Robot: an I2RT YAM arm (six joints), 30 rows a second.
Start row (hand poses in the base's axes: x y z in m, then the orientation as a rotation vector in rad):
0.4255, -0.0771, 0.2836, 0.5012, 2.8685, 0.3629
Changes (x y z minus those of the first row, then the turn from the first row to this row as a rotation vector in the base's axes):
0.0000, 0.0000, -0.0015, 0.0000, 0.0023, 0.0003
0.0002, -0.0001, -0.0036, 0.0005, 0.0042, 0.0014
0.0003, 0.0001, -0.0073, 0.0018, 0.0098, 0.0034
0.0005, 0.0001, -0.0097, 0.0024, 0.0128, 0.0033
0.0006, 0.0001, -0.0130, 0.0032, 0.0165, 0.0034
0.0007, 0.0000, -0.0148, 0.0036, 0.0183, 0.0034
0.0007, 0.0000, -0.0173, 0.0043, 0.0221, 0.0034
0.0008, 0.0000, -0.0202, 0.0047, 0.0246, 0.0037
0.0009, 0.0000, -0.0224, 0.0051, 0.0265, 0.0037
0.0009, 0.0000, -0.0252, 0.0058, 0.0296, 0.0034
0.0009, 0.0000, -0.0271, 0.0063, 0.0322, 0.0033
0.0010, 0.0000, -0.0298, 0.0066, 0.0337, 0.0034
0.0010, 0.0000, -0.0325, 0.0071, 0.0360, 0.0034
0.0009, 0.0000, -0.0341, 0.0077, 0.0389, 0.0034
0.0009, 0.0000, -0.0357, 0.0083, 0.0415, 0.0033
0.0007, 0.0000, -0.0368, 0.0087, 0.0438, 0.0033
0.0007, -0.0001, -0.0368, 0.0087, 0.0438, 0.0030
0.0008, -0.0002, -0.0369, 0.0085, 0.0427, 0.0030
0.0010, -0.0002, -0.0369, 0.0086, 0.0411, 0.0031
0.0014, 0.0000, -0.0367, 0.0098, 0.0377, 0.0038
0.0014, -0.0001, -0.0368, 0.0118, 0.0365, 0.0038
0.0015, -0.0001, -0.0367, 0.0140, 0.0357, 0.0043
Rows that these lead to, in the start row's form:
0.4255, -0.0771, 0.2821, 0.5015, 2.8708, 0.3626
0.4257, -0.0772, 0.2800, 0.5007, 2.8730, 0.3632
0.4258, -0.0770, 0.2763, 0.4999, 2.8791, 0.3646
0.4260, -0.0770, 0.2739, 0.5011, 2.8819, 0.3650
0.4261, -0.0770, 0.2706, 0.5023, 2.8855, 0.3657
0.4262, -0.0771, 0.2688, 0.5029, 2.8872, 0.3660
0.4262, -0.0771, 0.2663, 0.5043, 2.8908, 0.3664
0.4263, -0.0771, 0.2634, 0.5047, 2.8933, 0.3667
0.4264, -0.0771, 0.2612, 0.5054, 2.8951, 0.3670
0.4264, -0.0771, 0.2584, 0.5070, 2.8980, 0.3675
0.4264, -0.0771, 0.2565, 0.5081, 2.9004, 0.3678
0.4265, -0.0771, 0.2538, 0.5085, 2.9019, 0.3681
0.4265, -0.0771, 0.2511, 0.5093, 2.9041, 0.3684
0.4264, -0.0771, 0.2495, 0.5103, 2.9068, 0.3689
0.4264, -0.0771, 0.2479, 0.5114, 2.9093, 0.3694
0.4262, -0.0771, 0.2468, 0.5123, 2.9115, 0.3696
0.4262, -0.0772, 0.2468, 0.5127, 2.9113, 0.3696
0.4263, -0.0773, 0.2467, 0.5123, 2.9103, 0.3694
0.4265, -0.0773, 0.2467, 0.5116, 2.9088, 0.3698
0.4269, -0.0771, 0.2469, 0.5098, 2.9057, 0.3722
0.4269, -0.0772, 0.2468, 0.5097, 2.9045, 0.3753
0.4270, -0.0772, 0.2469, 0.5091, 2.9038, 0.3788

